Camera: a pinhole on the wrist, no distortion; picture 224 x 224 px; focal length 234.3 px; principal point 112.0 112.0 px. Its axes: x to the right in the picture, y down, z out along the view. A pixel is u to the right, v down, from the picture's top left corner.
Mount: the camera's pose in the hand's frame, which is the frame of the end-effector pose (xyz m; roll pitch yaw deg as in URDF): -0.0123 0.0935 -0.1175 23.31 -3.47 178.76
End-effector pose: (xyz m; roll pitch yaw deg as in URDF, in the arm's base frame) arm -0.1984 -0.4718 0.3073 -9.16 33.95 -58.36
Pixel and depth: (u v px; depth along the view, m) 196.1 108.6 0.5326
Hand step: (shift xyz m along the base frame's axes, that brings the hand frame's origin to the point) 0.3375 0.1598 0.3634
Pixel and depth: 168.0 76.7 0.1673
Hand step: 0.1396 0.1274 0.0222
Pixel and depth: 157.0 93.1 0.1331
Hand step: 0.1122 0.1128 -0.0028
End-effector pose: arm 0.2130 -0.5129 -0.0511 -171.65 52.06 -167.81
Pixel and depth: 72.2 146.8 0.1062
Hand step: -0.0312 0.1175 -0.0115
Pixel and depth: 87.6 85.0 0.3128
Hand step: 0.0731 0.2454 -0.1470
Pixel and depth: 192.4 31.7 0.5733
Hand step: 0.3265 0.5302 -0.1171
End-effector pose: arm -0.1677 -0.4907 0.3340 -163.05 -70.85 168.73
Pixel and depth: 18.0 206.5 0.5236
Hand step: -0.4916 0.0682 0.0733
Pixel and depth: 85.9 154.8 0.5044
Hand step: -0.3982 0.1685 -0.0661
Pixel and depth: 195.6 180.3 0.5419
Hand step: -0.3868 0.1045 -0.3186
